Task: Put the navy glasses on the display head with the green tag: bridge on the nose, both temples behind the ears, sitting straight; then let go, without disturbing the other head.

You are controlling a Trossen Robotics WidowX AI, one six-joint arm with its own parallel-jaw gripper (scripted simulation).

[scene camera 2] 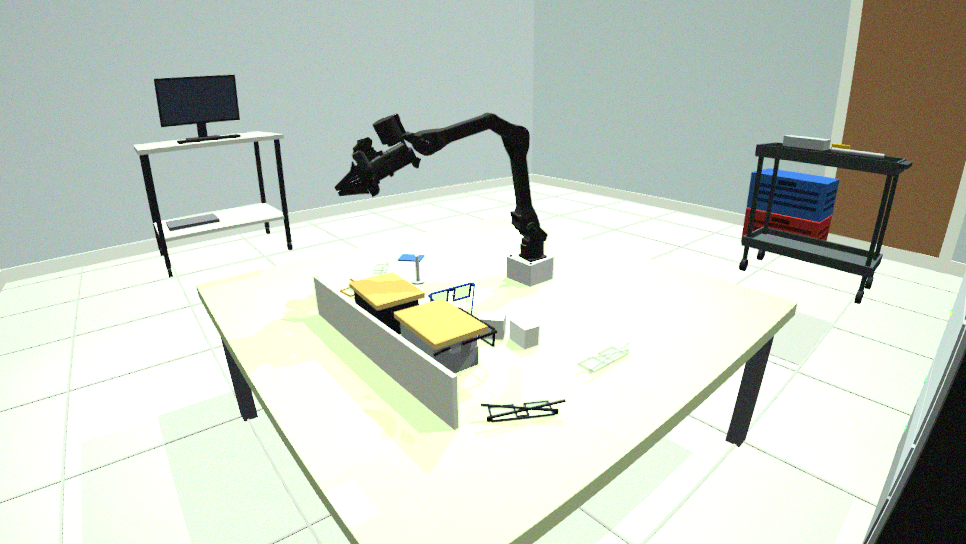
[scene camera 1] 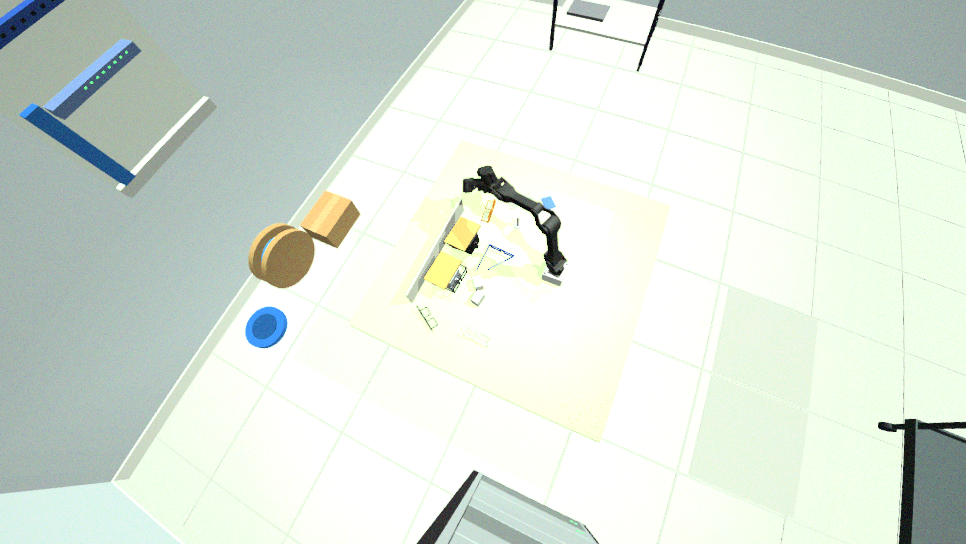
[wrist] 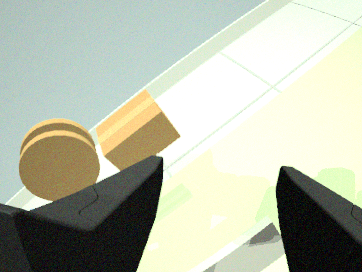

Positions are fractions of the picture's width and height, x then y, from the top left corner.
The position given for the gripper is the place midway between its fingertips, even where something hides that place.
Observation:
In view: the gripper (scene camera 2: 0.35,0.35), a small white block (scene camera 2: 0.54,0.61) and a low white wall (scene camera 2: 0.44,0.70).
The gripper is seen too in the wrist view (wrist: 0.61,0.64).

